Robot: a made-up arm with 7 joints.
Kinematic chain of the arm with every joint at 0, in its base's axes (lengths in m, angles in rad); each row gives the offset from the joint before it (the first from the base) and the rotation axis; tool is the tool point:
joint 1: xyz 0 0 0.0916 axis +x
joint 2: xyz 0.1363 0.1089 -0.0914 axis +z
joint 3: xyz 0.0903 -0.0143 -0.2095 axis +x
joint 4: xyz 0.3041 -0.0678 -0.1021 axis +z
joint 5: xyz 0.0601 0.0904 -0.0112 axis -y
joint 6: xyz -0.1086 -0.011 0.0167 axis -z
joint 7: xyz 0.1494 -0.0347 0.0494 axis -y
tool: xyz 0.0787 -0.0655 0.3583
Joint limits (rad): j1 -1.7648..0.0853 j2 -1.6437..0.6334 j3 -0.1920..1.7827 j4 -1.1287..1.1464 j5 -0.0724..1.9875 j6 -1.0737..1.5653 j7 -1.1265..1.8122
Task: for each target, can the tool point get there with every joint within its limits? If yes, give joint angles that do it. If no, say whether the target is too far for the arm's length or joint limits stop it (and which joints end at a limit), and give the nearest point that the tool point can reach.
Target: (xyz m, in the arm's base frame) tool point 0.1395 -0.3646 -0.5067
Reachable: yes | joints -0.3946 -0.6316 0.2575 0.8332 1.5935 1.1110 0.7624
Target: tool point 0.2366 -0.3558 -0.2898
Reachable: yes | joints -0.7581 -0.2001 0.8851 0.5486 0.4650 0.1926 1.4413
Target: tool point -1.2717 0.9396 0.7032
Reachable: no: too far | nearest point -0.3247 0.0138 0.5628 | short by 1.332 m
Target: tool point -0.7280 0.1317 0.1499
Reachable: no: joint limits stop it (at a limit: joint 1, joint 2, joint 3, joint 5, joint 6) | nearest point -0.3685 -0.0753 0.2869 | short by 0.437 m
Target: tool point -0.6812 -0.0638 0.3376
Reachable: no: joint limits stop it (at a limit: joint 1, joint 2, joint 3, joint 6) | nearest point -0.4263 -0.1561 0.3739 | short by 0.274 m
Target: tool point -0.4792 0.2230 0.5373
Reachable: no: joint limits stop it (at a limit: joint 1, joint 2, joint 3, joint 4, joint 5) | nearest point -0.3094 0.0318 0.5279 | short by 0.256 m
